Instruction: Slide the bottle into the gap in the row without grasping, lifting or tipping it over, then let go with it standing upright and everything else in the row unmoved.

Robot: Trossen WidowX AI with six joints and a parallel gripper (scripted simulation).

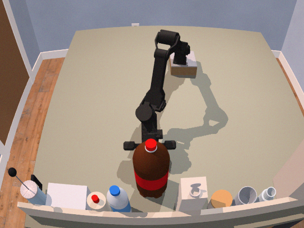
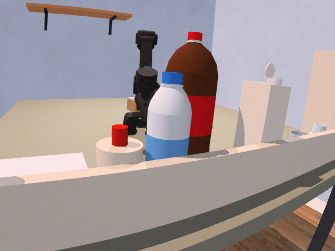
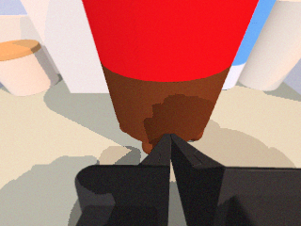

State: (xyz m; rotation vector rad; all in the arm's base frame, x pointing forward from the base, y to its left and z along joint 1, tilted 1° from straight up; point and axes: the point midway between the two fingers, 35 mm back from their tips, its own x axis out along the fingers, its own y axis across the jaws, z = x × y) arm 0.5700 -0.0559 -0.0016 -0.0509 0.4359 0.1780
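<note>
Right now my hand is 10 cm below the brown cola bottle, 8 cm short of it and 2 cm to the right of it. The rest, counted from my hand: raised rail: 21 cm ahead, 19 cm to the left, 1 cm below; blue-capped water bottle: 21 cm ahead, 7 cm to the right, 5 cm above; orange-lidded jar: 28 cm to the left, 14 cm ahead, 2 cm below.
</note>
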